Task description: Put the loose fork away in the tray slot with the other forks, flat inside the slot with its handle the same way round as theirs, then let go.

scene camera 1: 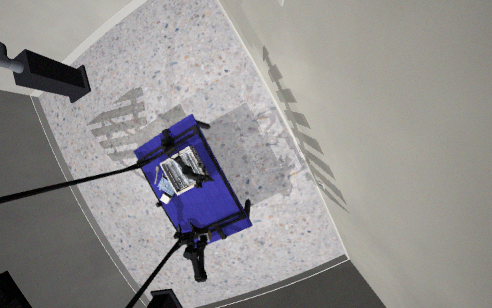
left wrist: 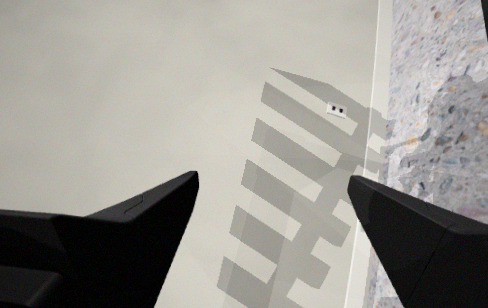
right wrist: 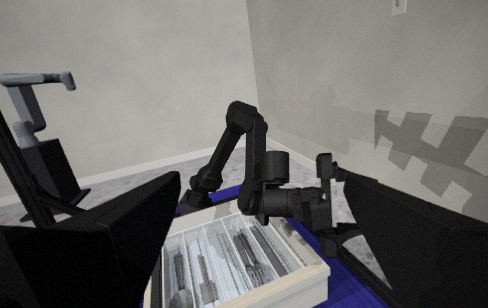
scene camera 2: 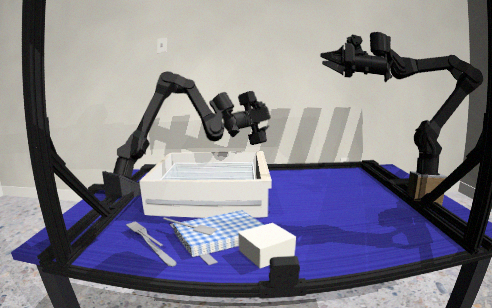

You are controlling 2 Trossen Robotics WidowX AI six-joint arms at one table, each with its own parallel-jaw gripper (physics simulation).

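Note:
Loose grey utensils lie in scene camera 2: a crossed pair (scene camera 2: 152,247) at left, one utensil (scene camera 2: 204,230) with its broad end on the checked cloth, and a piece (scene camera 2: 209,259) showing at the cloth's front edge. Which is the loose fork, I cannot tell. The white tray (scene camera 2: 205,194) (right wrist: 300,292) has several slots; forks (right wrist: 255,265) lie in one, tines toward the near side in the right wrist view. My left gripper (left wrist: 273,181) is open and empty, facing the wall; its fingertips are hidden in scene camera 2. My right gripper (scene camera 2: 322,58) is open and empty, high above the table.
The blue-checked cloth (scene camera 2: 220,237) (scene camera 1: 165,186) lies in front of the tray. A white block (scene camera 2: 267,244) (scene camera 1: 165,199) stands beside it. Black frame posts and rails edge the blue table (scene camera 2: 320,200). The left arm (scene camera 2: 197,107) reaches above the tray.

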